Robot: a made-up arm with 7 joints. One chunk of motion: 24 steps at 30 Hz.
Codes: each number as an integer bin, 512 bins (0 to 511) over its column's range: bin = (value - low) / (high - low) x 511, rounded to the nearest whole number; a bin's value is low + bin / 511 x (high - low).
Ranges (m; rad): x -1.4..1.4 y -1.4..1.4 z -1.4..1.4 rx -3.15..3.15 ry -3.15..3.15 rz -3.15..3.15
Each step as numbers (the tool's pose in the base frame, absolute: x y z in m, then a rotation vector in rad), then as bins.
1 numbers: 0.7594 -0.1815 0.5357 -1.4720 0.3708 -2.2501
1 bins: 394 222 353 136 286 73
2 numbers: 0.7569 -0.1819 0.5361 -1.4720 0.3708 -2.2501
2 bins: 394 222 353 136 286 73
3 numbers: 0.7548 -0.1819 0.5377 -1.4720 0.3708 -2.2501
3 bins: 393 222 354 136 286 73
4 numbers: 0.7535 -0.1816 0.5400 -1.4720 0.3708 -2.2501
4 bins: 393 222 354 136 286 73
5 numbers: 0.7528 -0.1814 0.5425 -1.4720 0.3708 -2.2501
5 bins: 393 222 355 136 286 73
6 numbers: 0.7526 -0.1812 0.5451 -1.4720 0.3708 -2.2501
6 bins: 393 222 355 136 286 73
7 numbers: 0.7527 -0.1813 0.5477 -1.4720 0.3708 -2.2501
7 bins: 393 222 355 136 286 73
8 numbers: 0.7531 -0.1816 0.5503 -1.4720 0.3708 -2.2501
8 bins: 393 222 356 136 286 73
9 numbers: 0.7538 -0.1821 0.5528 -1.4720 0.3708 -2.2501
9 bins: 393 222 356 136 286 73
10 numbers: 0.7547 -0.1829 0.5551 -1.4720 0.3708 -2.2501
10 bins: 393 222 357 136 286 73
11 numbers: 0.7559 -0.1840 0.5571 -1.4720 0.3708 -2.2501
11 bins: 393 222 357 136 286 73
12 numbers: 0.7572 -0.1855 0.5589 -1.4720 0.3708 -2.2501
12 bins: 394 222 357 136 286 73
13 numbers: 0.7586 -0.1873 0.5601 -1.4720 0.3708 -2.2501
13 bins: 394 221 358 136 286 73
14 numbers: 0.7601 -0.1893 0.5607 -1.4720 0.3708 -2.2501
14 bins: 394 221 358 136 286 73
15 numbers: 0.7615 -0.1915 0.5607 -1.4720 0.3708 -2.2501
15 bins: 394 221 358 136 286 73
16 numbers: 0.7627 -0.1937 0.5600 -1.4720 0.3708 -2.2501
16 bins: 395 220 358 136 286 73
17 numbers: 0.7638 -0.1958 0.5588 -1.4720 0.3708 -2.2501
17 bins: 395 220 357 136 286 73
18 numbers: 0.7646 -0.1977 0.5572 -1.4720 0.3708 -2.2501
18 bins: 395 219 357 136 286 73
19 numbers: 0.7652 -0.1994 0.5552 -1.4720 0.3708 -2.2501
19 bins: 395 219 357 136 286 73
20 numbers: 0.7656 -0.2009 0.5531 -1.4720 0.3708 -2.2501
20 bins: 395 219 356 136 286 73
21 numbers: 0.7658 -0.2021 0.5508 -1.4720 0.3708 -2.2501
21 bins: 395 219 356 136 286 73
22 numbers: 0.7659 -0.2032 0.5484 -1.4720 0.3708 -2.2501
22 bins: 395 218 356 136 286 73
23 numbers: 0.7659 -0.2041 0.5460 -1.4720 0.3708 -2.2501
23 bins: 395 218 355 136 286 73
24 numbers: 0.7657 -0.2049 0.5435 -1.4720 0.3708 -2.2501
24 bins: 395 218 355 136 286 73
